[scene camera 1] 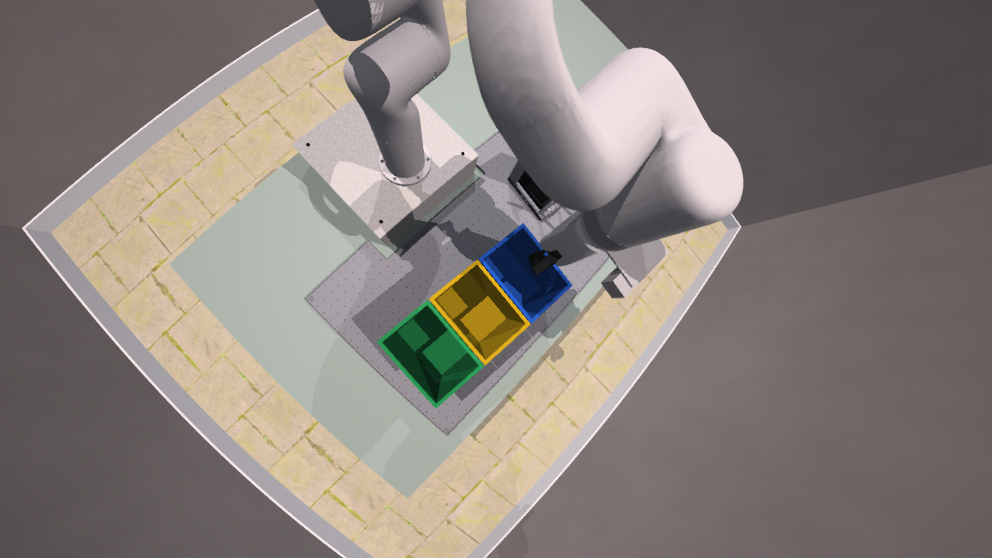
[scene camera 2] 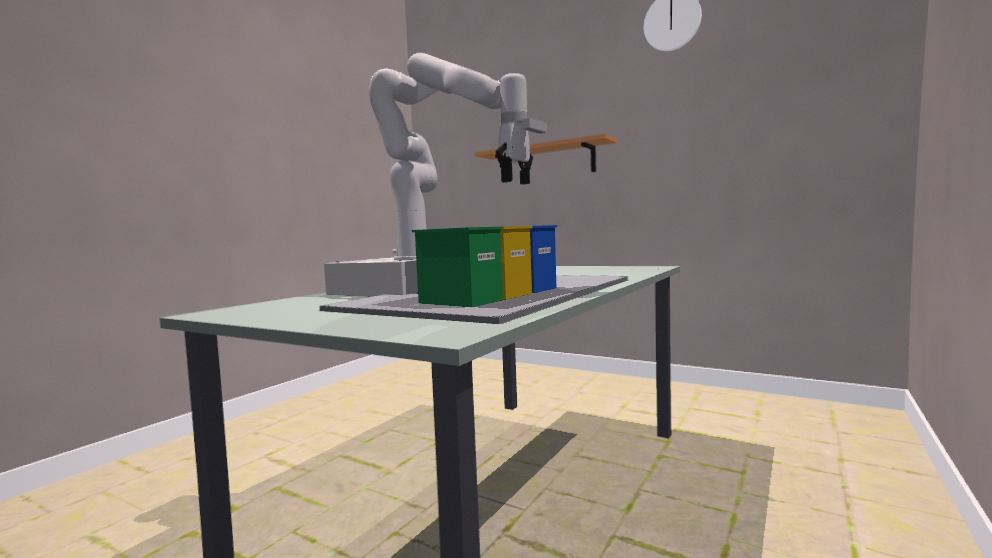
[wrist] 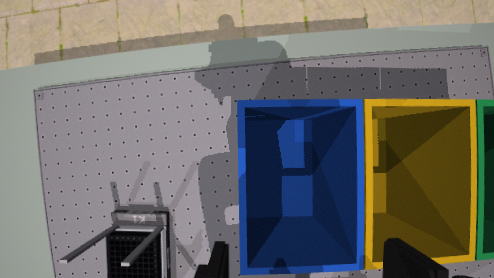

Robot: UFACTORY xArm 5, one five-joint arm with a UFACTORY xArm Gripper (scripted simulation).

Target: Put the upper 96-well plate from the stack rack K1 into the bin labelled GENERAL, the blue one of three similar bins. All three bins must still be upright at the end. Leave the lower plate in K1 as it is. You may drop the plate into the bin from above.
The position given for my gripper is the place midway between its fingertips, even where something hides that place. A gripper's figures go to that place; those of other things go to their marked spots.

My gripper (scene camera 1: 553,247): 47 cm from the lens. A blue bin (scene camera 1: 509,265): 76 cm from the lens.
